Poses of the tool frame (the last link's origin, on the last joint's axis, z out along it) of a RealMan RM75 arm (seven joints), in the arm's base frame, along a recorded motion.
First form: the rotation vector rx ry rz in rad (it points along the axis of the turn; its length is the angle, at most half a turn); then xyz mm.
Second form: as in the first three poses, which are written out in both.
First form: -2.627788 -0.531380 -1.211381 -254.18 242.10 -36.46
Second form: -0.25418 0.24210 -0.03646 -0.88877 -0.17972 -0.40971 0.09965
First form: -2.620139 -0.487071 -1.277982 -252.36 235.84 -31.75
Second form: -0.25236 0.23584 -0.03175 -0.88267 -0.16408 -0.43052 0.09286
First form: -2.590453 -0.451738 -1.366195 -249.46 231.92 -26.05
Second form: -0.24946 0.23192 -0.02605 -0.87071 -0.15184 -0.45921 0.08904
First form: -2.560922 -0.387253 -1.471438 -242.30 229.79 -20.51
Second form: -0.24230 0.22979 -0.02051 -0.85686 -0.12957 -0.49233 0.08129
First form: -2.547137 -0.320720 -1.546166 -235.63 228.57 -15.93
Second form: -0.23563 0.22857 -0.01593 -0.84770 -0.10674 -0.51457 0.07228
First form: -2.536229 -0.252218 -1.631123 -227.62 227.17 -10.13
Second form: -0.22762 0.22717 -0.01013 -0.83675 -0.08321 -0.53814 0.05777
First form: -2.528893 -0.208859 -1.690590 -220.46 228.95 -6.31
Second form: -0.22046 0.22895 -0.00631 -0.82850 -0.06843 -0.55386 0.04623
